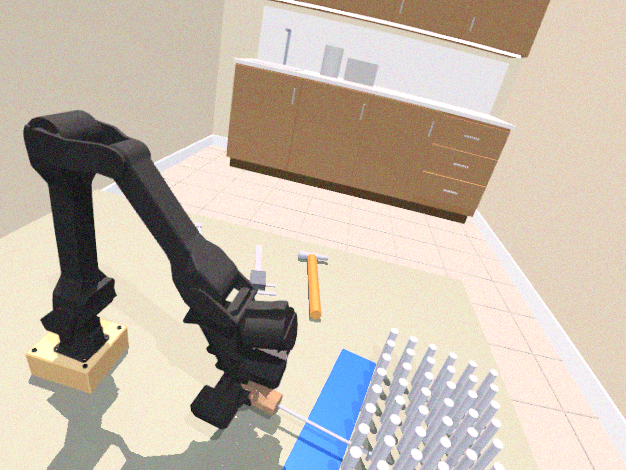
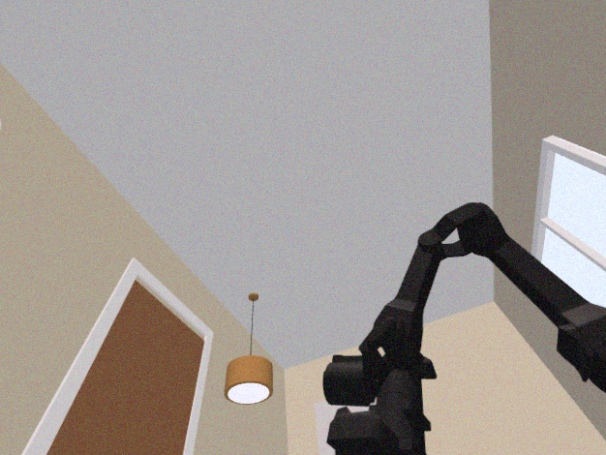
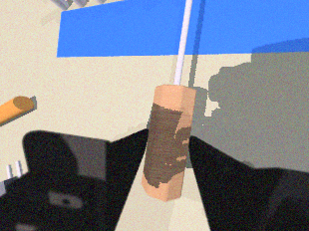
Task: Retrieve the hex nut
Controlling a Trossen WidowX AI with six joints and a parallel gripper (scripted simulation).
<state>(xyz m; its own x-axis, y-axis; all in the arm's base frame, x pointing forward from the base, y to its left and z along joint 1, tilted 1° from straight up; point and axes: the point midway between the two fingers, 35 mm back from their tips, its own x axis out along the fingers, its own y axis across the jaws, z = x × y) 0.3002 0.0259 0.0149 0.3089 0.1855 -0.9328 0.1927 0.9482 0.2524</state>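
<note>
Now: gripper tip 14 cm short of the blue taped strip, 1 cm to the right of it and 4 cm above it. Round my gripper tip: hex nut: 29 cm ahead, 6 cm to the right, 3 cm below; wooden-handled hook tool: 10 cm ahead, 2 cm to the right; small wrench: 34 cm behind, 48 cm to the left, 3 cm below.
</note>
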